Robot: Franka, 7 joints.
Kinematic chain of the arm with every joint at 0, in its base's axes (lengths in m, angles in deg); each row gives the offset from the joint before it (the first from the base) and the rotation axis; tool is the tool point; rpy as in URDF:
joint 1: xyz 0 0 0.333 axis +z
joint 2: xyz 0 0 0 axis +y
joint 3: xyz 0 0 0.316 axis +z
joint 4: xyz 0.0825 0 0 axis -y
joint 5: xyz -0.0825 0 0.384 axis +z
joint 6: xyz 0 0 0 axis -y
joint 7: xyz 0.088 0 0 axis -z
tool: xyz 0 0 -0.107 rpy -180 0 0
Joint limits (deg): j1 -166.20..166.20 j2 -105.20..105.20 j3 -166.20..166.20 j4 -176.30..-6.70 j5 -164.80..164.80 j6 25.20..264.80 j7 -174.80..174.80
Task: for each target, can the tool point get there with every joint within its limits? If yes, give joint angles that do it. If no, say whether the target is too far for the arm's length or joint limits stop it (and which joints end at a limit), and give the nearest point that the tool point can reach.
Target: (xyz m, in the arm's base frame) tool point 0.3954 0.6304 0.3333
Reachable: yes | joints 16.09 61.37 68.50 -76.50 -67.17 109.86 -59.51
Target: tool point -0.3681 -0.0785 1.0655
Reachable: yes | joints -56.59 -12.08 -73.31 -39.79 -85.32 103.97 -112.86
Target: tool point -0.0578 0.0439 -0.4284
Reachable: no: joint limits stop it (at a limit: joint 2) | nearest point -0.0852 0.0647 -0.3306 | short by 0.104 m
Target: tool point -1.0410 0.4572 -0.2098
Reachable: no: too far | nearest point -0.7088 0.3113 -0.0366 | short by 0.402 m
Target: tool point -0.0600 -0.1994 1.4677
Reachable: no: too far | nearest point -0.0446 -0.1483 1.1768 | short by 0.296 m
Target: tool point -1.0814 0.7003 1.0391
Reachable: no: too far | nearest point -0.6315 0.4089 0.7453 | short by 0.611 m
